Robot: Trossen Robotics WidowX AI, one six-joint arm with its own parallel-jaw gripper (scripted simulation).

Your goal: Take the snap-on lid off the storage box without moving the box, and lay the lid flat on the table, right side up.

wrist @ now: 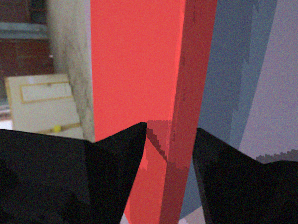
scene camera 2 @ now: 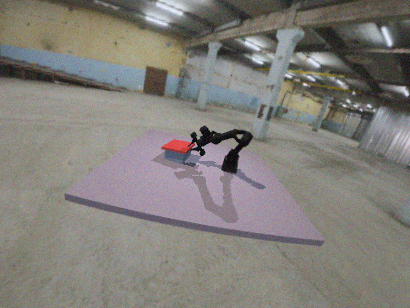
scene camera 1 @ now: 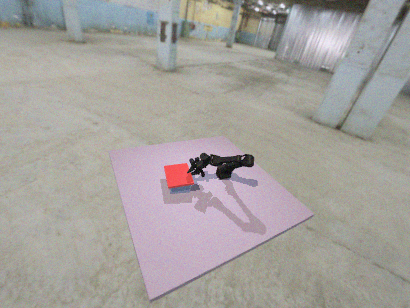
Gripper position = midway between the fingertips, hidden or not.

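Lid (wrist: 145, 68) seen, my gripper (wrist: 169, 131) too.
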